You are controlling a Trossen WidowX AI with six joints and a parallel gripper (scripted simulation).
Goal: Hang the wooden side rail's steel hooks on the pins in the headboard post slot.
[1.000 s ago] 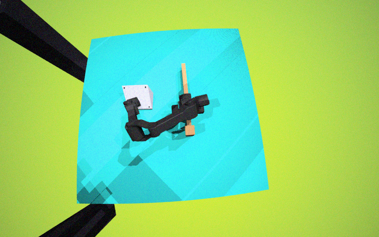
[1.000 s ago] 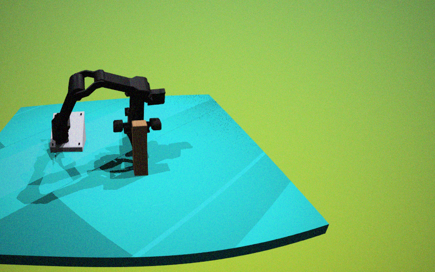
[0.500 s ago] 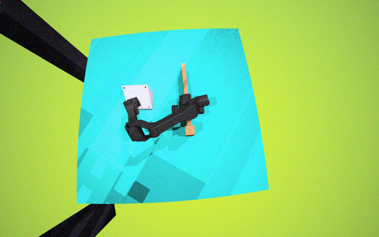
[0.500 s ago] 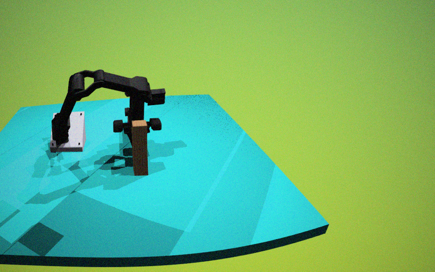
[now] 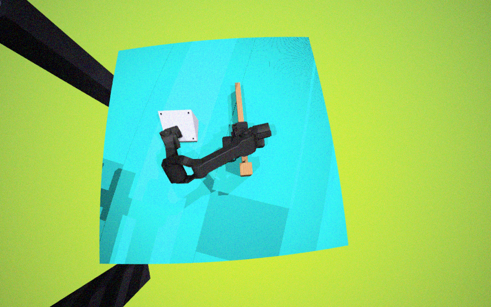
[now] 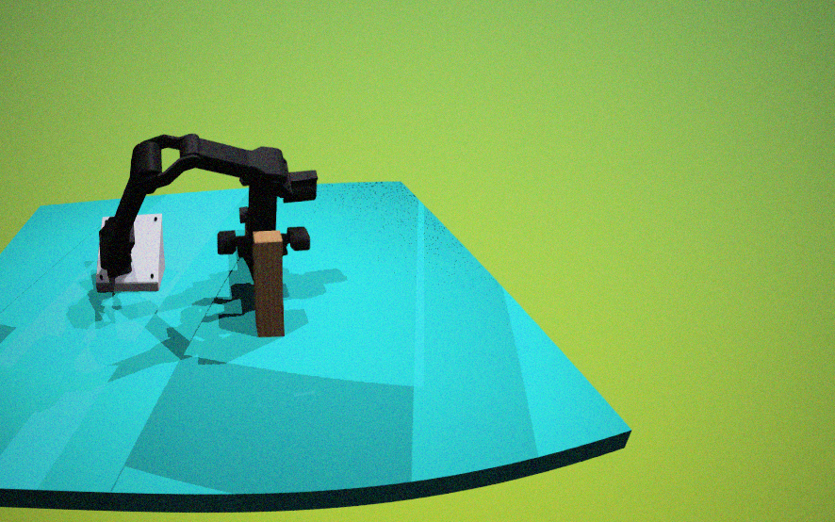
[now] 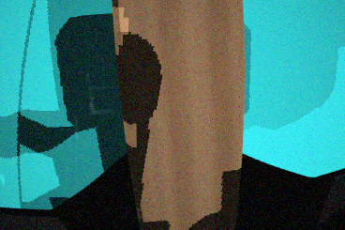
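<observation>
My gripper tip is 12 cm to the left of the headboard post, 4 cm below it and 1 cm past it.
</observation>
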